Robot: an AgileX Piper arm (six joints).
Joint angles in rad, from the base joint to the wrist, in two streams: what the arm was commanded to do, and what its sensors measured. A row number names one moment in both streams.
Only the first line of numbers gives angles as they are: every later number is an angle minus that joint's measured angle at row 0.
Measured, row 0: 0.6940 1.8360 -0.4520 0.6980 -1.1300 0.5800
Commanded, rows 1 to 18: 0.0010 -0.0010 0.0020 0.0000 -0.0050 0.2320; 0.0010 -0.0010 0.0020 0.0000 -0.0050 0.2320; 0.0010 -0.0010 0.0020 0.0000 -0.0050 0.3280; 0.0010 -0.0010 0.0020 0.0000 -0.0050 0.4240; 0.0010 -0.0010 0.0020 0.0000 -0.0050 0.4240; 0.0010 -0.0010 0.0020 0.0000 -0.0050 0.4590; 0.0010 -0.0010 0.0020 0.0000 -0.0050 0.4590; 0.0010 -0.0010 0.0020 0.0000 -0.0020 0.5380; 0.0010 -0.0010 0.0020 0.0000 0.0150 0.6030; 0.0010 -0.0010 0.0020 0.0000 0.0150 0.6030; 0.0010 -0.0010 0.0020 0.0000 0.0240 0.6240; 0.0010 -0.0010 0.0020 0.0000 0.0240 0.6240; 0.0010 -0.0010 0.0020 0.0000 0.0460 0.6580; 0.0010 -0.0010 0.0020 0.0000 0.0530 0.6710; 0.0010 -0.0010 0.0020 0.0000 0.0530 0.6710; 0.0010 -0.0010 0.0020 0.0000 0.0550 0.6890; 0.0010 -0.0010 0.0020 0.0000 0.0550 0.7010; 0.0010 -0.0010 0.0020 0.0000 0.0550 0.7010
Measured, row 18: 0.0000 0.0000 0.0000 0.0010 0.0480 0.6770
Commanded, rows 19 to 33: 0.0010 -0.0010 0.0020 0.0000 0.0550 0.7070; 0.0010 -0.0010 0.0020 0.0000 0.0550 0.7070; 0.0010 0.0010 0.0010 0.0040 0.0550 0.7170; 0.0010 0.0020 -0.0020 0.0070 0.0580 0.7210; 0.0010 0.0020 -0.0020 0.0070 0.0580 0.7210; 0.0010 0.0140 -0.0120 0.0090 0.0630 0.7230; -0.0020 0.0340 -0.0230 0.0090 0.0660 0.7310; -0.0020 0.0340 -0.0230 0.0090 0.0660 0.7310; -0.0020 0.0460 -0.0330 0.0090 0.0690 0.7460; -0.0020 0.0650 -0.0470 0.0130 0.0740 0.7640; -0.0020 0.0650 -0.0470 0.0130 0.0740 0.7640; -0.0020 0.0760 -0.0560 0.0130 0.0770 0.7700; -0.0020 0.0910 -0.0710 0.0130 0.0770 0.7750; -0.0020 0.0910 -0.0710 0.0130 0.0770 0.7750; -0.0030 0.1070 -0.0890 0.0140 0.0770 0.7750
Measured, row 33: 0.0000 0.0910 -0.0630 0.0150 0.0750 0.7670
